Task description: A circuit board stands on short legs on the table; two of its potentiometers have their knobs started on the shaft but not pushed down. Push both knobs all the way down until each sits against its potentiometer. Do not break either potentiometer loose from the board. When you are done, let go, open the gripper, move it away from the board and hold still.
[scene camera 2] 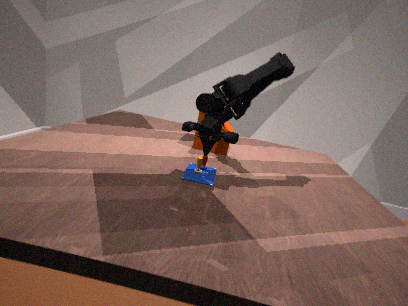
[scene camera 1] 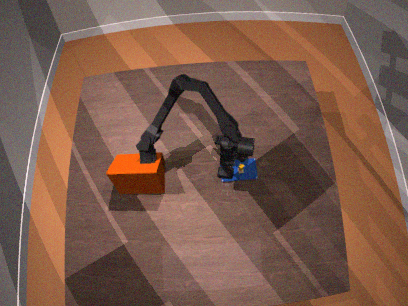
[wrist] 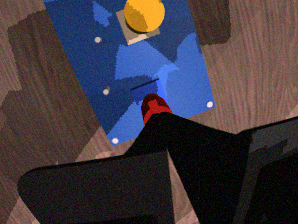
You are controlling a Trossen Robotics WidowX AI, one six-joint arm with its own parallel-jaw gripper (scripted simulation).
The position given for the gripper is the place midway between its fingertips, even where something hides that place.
In view: the gripper (scene camera 2: 205, 156).
The gripper also shows in the wrist view (wrist: 159, 120).
